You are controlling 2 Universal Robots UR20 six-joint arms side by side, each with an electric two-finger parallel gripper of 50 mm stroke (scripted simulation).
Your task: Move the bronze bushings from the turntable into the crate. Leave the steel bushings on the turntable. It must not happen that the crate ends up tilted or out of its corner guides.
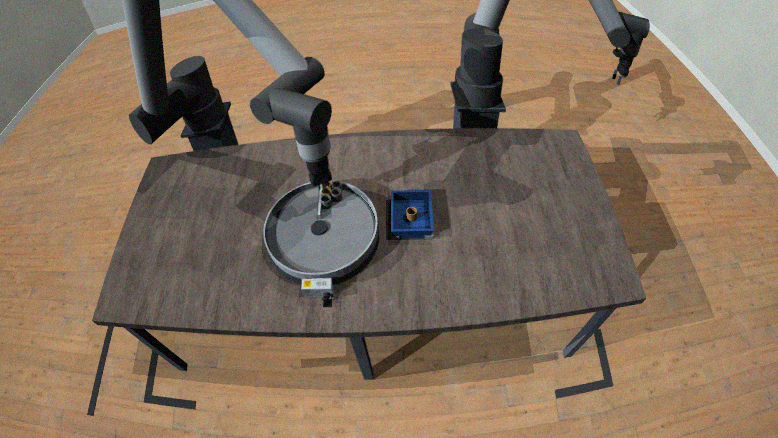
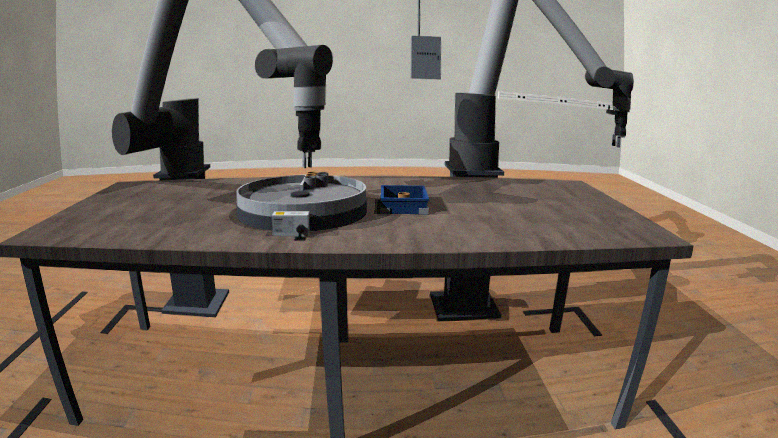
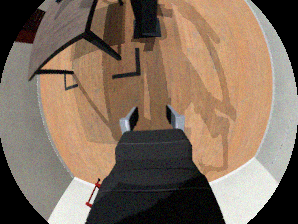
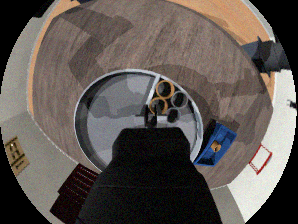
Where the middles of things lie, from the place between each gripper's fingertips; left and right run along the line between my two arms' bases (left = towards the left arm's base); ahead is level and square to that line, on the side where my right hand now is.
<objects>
I see my right gripper (image 2: 307, 167) 320 mm to the right of the blue crate (image 1: 420, 199), 110 mm above it and 80 mm short of it.
The blue crate is 780 mm ahead of my left hand, 1230 mm to the right of it and 140 mm below it.
</objects>
